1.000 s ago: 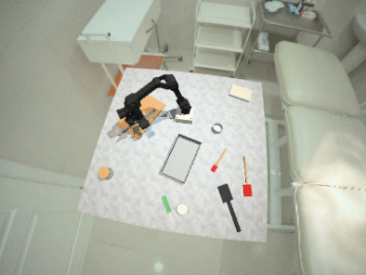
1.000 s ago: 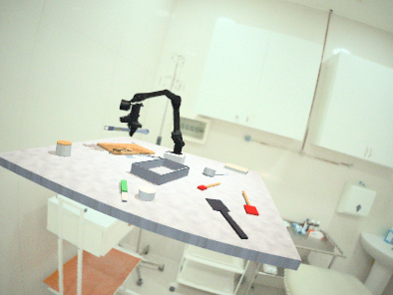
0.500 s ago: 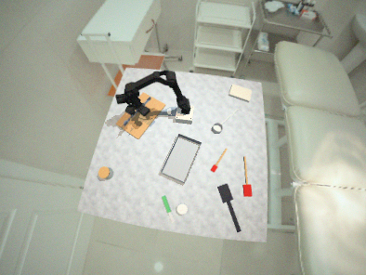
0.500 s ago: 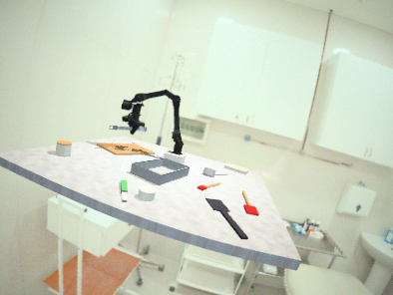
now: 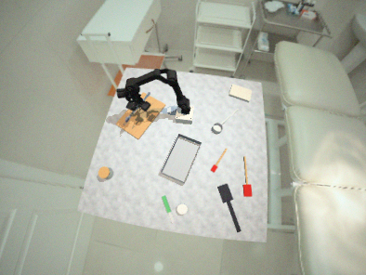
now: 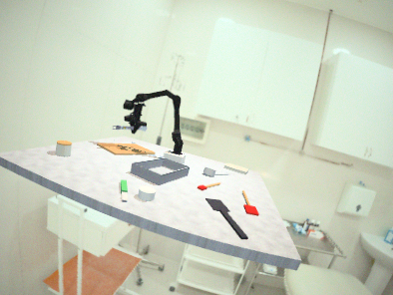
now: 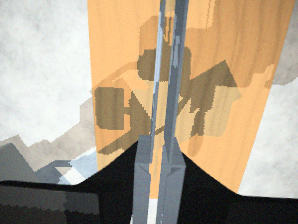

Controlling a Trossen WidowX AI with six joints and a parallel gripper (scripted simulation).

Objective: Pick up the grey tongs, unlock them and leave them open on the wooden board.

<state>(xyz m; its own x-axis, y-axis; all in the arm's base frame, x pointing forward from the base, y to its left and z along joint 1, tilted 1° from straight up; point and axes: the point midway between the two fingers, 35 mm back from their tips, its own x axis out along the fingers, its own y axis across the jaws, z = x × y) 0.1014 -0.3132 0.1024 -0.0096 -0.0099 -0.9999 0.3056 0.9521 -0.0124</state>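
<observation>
Now: gripper tip 12 cm above the wooden board, 3 cm to the left of it and 1 cm past it. The rest, counted from my gripper tip: orange-topped can: 51 cm ahead, 10 cm to the right, 9 cm below; then roasting tin: 38 cm to the left, 26 cm ahead, 10 cm below; then white puck: 58 cm ahead, 47 cm to the left, 11 cm below.
</observation>
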